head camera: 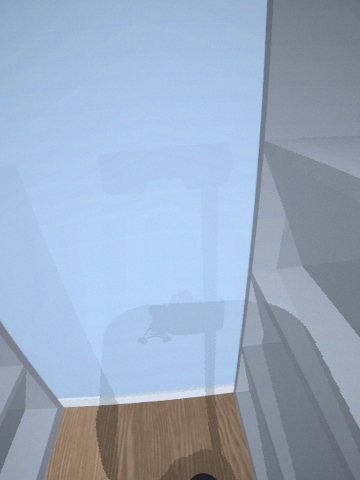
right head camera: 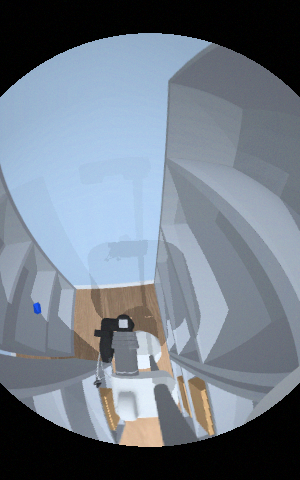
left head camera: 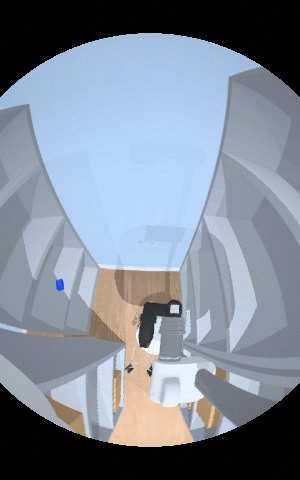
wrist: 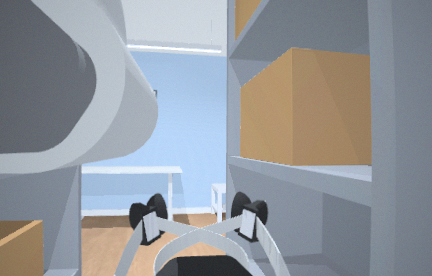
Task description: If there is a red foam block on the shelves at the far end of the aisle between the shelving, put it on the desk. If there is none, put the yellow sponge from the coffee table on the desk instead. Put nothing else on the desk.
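Where they show: gripper, fingertip midpoint: (right head camera: 107, 389) (left head camera: 138, 374) (wrist: 199, 208); robot's base at its link origin: (right head camera: 140, 348) (left head camera: 156, 334).
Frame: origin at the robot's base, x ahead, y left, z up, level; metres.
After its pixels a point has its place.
Note:
Grey shelving (head camera: 320, 159) @(x 0.543, y -0.256, z 1.420 m) (left head camera: 245, 100) @(x 0.792, y -0.313, z 1.755 m) (right head camera: 200, 107) @(x 0.798, y -0.390, z 1.732 m) stands on the right of the aisle, and more shelving (left head camera: 46, 200) @(x 0.704, y 0.934, z 1.130 m) stands on the left. No red foam block shows on the visible parts. My gripper (left head camera: 140, 369) @(x -0.137, y 0.097, z 0.947 m) (wrist: 199, 208) @(x -0.137, y 0.097, z 0.947 m) is open and empty, its fingers pointing back along the aisle, away from the blue end wall. In the wrist view, a white table (wrist: 130, 170) @(x -3.212, y -0.612, z 0.692 m) stands beyond the shelving; I cannot tell whether it is the desk. The yellow sponge does not show.
A small blue object (left head camera: 60, 284) @(x 0.265, y 0.906, z 0.548 m) (right head camera: 37, 308) @(x 0.259, y 0.904, z 0.546 m) lies on a left shelf. In the wrist view, a cardboard box (wrist: 310, 110) @(x -0.465, y 0.364, z 1.089 m) stands on the right shelving and another box (wrist: 22, 245) @(x -0.602, y -0.344, z 0.741 m) at the lower left. Shelving stands close on both sides of the arm.

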